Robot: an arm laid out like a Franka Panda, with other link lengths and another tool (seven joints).
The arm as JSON. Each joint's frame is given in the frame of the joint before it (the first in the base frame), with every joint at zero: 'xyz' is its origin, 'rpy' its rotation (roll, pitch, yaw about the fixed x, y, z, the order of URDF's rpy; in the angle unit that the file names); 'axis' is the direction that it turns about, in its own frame. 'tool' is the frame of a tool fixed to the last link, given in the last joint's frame.
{
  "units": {
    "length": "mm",
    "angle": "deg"
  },
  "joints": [
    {
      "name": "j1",
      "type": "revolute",
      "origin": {
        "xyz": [
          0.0,
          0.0,
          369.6
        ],
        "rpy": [
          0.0,
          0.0,
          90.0
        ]
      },
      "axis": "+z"
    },
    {
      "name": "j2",
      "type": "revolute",
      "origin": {
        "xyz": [
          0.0,
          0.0,
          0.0
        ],
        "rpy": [
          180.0,
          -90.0,
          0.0
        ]
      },
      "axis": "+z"
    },
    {
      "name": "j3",
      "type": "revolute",
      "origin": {
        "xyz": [
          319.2,
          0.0,
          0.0
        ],
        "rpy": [
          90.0,
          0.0,
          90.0
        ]
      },
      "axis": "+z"
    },
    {
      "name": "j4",
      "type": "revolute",
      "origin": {
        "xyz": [
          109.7,
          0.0,
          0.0
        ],
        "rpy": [
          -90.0,
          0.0,
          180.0
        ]
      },
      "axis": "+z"
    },
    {
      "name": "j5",
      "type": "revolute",
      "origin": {
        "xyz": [
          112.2,
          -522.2,
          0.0
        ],
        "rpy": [
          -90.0,
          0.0,
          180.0
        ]
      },
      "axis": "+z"
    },
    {
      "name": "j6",
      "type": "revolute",
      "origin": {
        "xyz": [
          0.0,
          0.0,
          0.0
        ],
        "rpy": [
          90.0,
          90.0,
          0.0
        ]
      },
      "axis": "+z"
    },
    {
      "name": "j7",
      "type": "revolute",
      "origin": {
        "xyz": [
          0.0,
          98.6,
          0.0
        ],
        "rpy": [
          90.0,
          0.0,
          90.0
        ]
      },
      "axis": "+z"
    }
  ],
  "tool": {
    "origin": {
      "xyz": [
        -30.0,
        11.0,
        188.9
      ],
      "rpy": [
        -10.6,
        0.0,
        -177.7
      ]
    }
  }
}
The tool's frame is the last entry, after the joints.
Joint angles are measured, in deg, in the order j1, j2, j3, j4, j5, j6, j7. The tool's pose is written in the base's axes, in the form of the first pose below.
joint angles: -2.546, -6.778, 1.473, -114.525, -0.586, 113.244, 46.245
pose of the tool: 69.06 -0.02 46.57; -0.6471 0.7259 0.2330; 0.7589 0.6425 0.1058; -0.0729 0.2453 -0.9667
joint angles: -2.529, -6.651, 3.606, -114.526, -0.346, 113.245, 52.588
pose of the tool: 69.20 2.97 46.41; -0.5891 0.7717 0.2396; 0.8055 0.5844 0.0981; -0.0643 0.2508 -0.9659
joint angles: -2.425, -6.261, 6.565, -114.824, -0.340, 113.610, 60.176
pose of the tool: 69.22 7.05 45.65; -0.5242 0.8163 0.2426; 0.8498 0.5202 0.0856; -0.0564 0.2510 -0.9663
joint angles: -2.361, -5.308, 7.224, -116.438, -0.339, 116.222, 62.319
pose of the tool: 69.43 8.01 43.16; -0.5033 0.8284 0.2457; 0.8624 0.4992 0.0838; -0.0532 0.2541 -0.9657
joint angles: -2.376, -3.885, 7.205, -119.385, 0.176, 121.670, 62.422
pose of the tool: 69.80 8.09 39.17; -0.4978 0.8263 0.2636; 0.8658 0.4912 0.0951; -0.0508 0.2756 -0.9599
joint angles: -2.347, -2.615, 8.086, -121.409, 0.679, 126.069, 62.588
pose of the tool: 69.94 9.31 36.22; -0.5044 0.8167 0.2803; 0.8620 0.4951 0.1087; -0.0500 0.2964 -0.9537
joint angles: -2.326, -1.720, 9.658, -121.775, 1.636, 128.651, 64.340
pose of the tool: 70.27 11.56 35.22; -0.4937 0.8159 0.3010; 0.8687 0.4790 0.1265; -0.0410 0.3239 -0.9452
